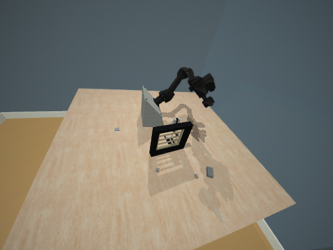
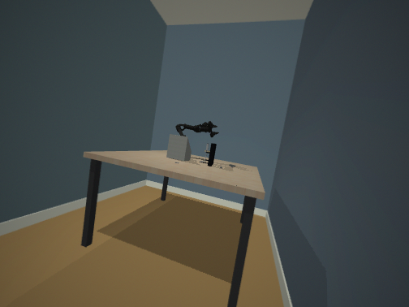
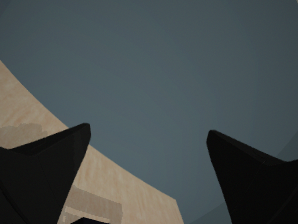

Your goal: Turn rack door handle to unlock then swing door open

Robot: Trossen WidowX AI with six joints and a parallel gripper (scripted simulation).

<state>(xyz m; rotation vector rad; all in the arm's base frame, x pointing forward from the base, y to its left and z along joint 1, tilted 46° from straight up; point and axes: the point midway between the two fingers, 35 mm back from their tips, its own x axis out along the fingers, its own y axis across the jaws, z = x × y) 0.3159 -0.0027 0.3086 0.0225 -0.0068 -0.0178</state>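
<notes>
My gripper tip is 5 cm past the upright grey handle, 13 cm to the left of it and 24 cm above it.
</notes>
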